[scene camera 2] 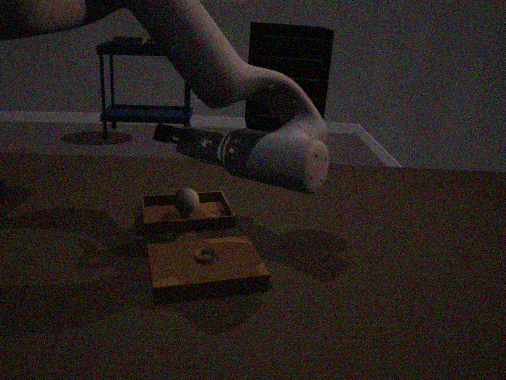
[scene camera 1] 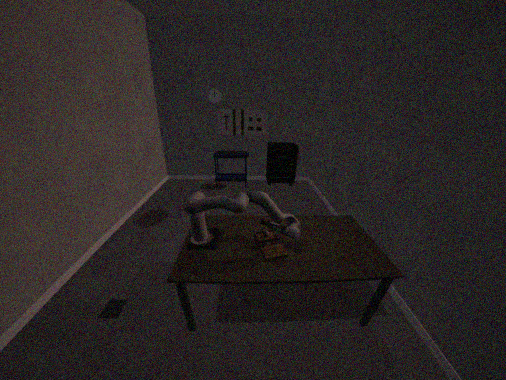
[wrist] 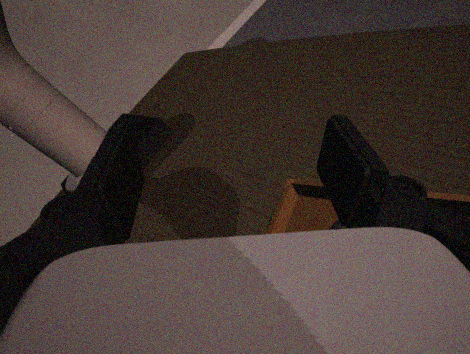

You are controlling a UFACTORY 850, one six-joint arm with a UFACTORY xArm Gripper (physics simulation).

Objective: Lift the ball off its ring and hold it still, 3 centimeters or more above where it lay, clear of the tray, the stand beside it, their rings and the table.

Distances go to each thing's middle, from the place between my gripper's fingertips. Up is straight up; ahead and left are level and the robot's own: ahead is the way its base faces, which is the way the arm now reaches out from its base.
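Labels:
Wooden stand (scene camera 2: 184, 271): 16 cm below my hand, 7 cm ahead, 19 cm to the right.

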